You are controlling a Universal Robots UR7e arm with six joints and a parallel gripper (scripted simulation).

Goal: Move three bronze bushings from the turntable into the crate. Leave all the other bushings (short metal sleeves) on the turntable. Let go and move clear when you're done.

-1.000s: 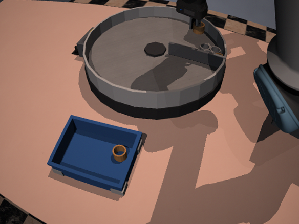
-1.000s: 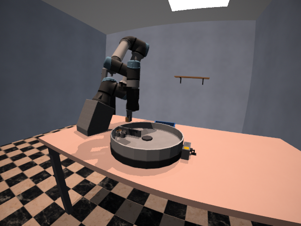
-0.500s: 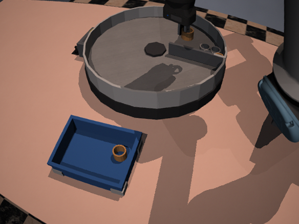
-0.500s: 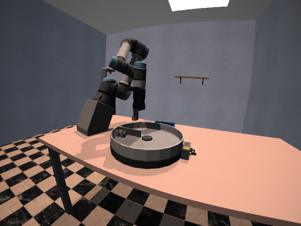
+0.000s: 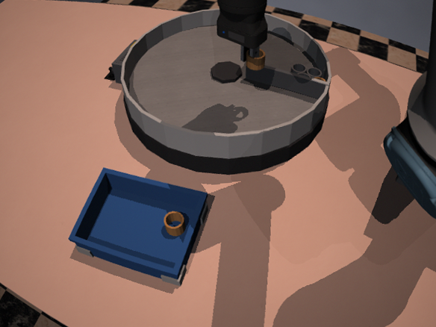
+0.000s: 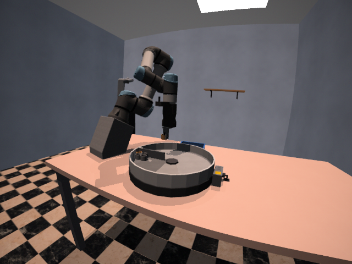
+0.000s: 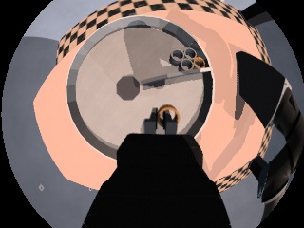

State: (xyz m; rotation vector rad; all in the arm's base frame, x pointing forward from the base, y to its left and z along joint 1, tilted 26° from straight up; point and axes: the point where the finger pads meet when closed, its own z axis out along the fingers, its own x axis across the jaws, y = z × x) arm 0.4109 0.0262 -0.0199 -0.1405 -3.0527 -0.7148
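Now: the blue crate 31 cm to the left of my hand, 15 cm below it and 2 cm ahead of it. The rest, counted from my hand: grey turntable: 12 cm below, 8 cm ahead, 5 cm to the right.
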